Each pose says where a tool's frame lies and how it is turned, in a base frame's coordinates. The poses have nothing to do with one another.
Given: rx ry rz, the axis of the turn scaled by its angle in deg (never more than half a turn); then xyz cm.
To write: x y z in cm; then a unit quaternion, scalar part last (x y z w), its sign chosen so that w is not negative. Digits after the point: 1 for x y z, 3 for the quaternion.
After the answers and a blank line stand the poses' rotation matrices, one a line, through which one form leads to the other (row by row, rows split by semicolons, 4 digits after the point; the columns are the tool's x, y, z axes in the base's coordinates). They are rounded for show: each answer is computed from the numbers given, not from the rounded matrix.
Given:
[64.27 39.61 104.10 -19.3 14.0 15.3]
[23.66 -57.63 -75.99 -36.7 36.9 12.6]
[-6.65 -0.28 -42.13 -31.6 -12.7 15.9]
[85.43 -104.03 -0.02 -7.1 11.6 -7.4]
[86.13 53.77 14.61 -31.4 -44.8 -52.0]
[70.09 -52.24 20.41 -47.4 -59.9 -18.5]
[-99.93 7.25 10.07 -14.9 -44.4 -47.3]
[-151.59 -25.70 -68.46 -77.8 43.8 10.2]
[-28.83 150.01 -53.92 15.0 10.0 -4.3]
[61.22 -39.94 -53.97 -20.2 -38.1 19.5]
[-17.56 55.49 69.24 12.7 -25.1 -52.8]
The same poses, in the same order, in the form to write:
[-19.3 14.0 15.3 0.450 0.278 0.729 0.434]
[-36.7 36.9 12.6 0.182 -0.444 -0.585 0.654]
[-31.6 -12.7 15.9 -0.057 -0.002 -0.359 0.932]
[-7.1 11.6 -7.4 0.586 -0.713 0.000 0.386]
[-31.4 -44.8 -52.0 0.655 0.409 0.111 0.625]
[-47.4 -59.9 -18.5 0.551 -0.411 0.160 0.709]
[-14.9 -44.4 -47.3 -0.764 0.055 0.077 0.638]
[-77.8 43.8 10.2 -0.896 -0.152 -0.405 0.102]
[15.0 10.0 -4.3 -0.176 0.915 -0.329 0.157]
[-20.2 -38.1 19.5 0.480 -0.313 -0.423 0.702]
[12.7 -25.1 -52.8 -0.138 0.435 0.543 0.704]

-0.2182 -0.3827 0.8977; 0.8827 -0.4697 0.0143; 0.4162 0.7955 0.4403
-0.0774 0.6038 -0.7934; -0.9268 0.2497 0.2804; 0.3674 0.7570 0.5403
0.7419 0.6695 0.0363; -0.6690 0.7355 0.1074; 0.0452 -0.1039 0.9936
-0.0167 -0.8348 -0.5503; -0.8350 0.3144 -0.4516; 0.5500 0.4520 -0.7023
0.6407 0.3970 0.6572; 0.6750 0.1168 -0.7285; -0.3659 0.9104 -0.1931
0.6112 -0.6799 -0.4051; -0.2252 0.3413 -0.9126; 0.7587 0.6490 0.0555
0.9820 -0.1830 -0.0469; 0.0136 -0.1795 0.9837; -0.1884 -0.9666 -0.1738
0.6264 0.3547 0.6942; 0.1898 -0.9331 0.3055; 0.7561 -0.0596 -0.6518
-0.8892 -0.2186 0.4019; -0.4244 0.7220 -0.5464; -0.1707 -0.6564 -0.7349
0.4458 0.2933 -0.8457; -0.8945 0.1811 -0.4087; 0.0333 0.9387 0.3431
0.0301 -0.8855 0.4637; 0.6454 0.3714 0.6674; -0.7632 0.2792 0.5827

